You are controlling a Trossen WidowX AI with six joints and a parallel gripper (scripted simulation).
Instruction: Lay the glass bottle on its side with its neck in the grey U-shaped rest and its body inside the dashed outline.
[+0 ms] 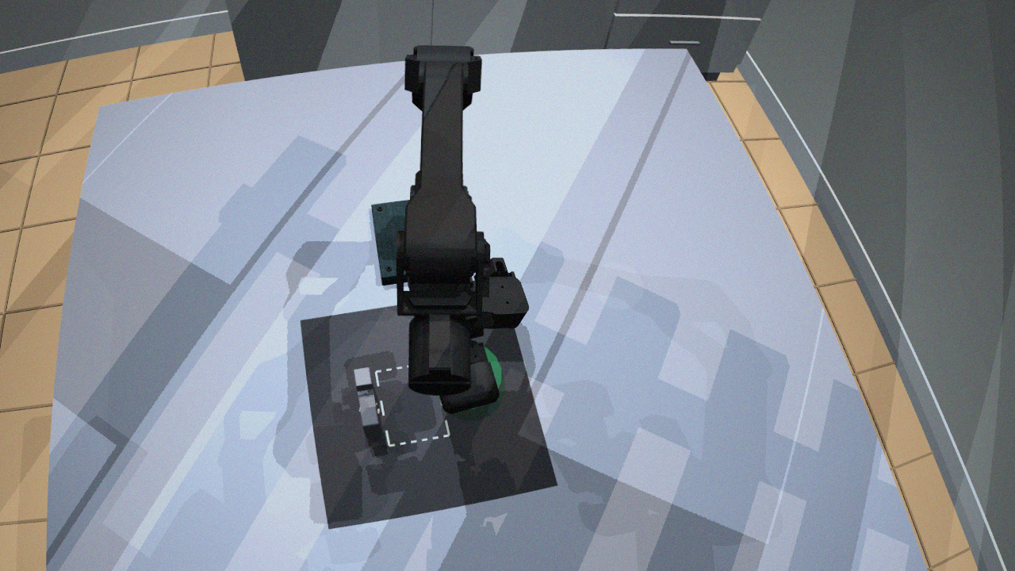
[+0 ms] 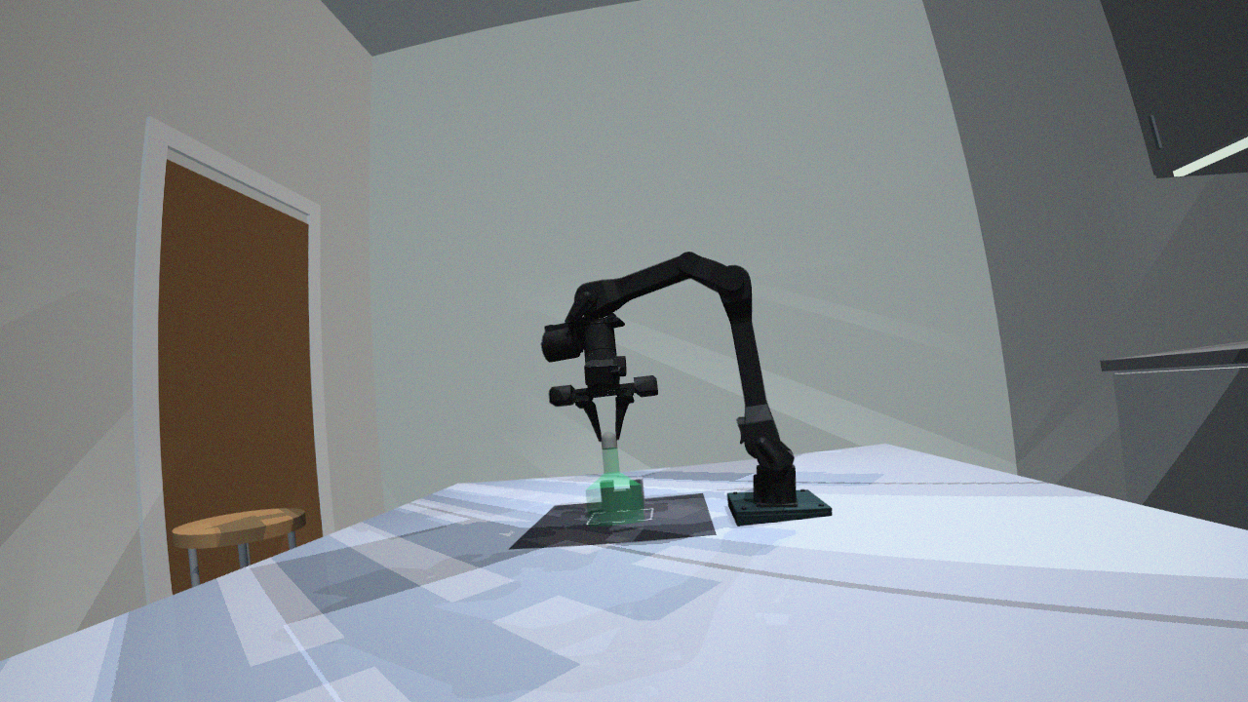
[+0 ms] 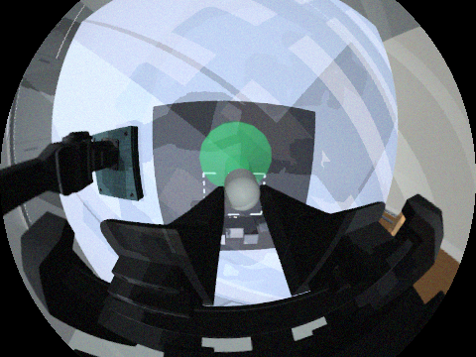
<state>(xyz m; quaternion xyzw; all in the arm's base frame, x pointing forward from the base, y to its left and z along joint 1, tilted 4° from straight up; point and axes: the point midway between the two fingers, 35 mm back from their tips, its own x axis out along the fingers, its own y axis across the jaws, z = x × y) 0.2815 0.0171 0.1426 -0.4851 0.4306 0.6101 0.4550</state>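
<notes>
Now: the green glass bottle 5 cm below my gripper tip and 1 cm to the left of it. Round my gripper tip: dark mat: 15 cm below, 5 cm to the right, 1 cm ahead.
</notes>
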